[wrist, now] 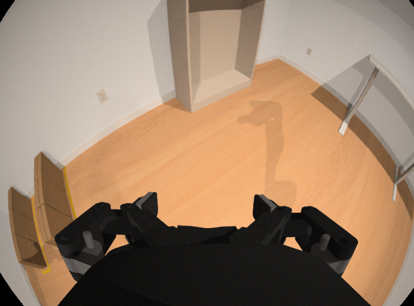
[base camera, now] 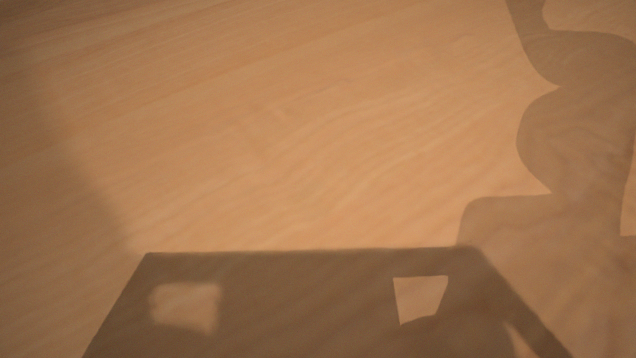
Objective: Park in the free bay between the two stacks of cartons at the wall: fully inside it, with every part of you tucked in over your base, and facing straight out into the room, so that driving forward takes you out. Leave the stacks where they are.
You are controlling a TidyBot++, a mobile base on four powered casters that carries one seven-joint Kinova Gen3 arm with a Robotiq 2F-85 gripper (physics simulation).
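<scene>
Two brown carton stacks stand by the wall at the far left of the wrist view, the nearer one to the right of the other. Yellow floor tape runs along the right side of the nearer stack, and another yellow line shows between the two stacks. The bay between them is mostly hidden by the nearer stack. My gripper is open and empty, its fingers wide apart above the floor. Neither stack shows in the base camera view, where shadows lie on the wood floor.
A tall open cabinet stands against the wall at the top middle of the wrist view. A white table with thin legs stands at the right. The arm's shadow falls on the floor between them.
</scene>
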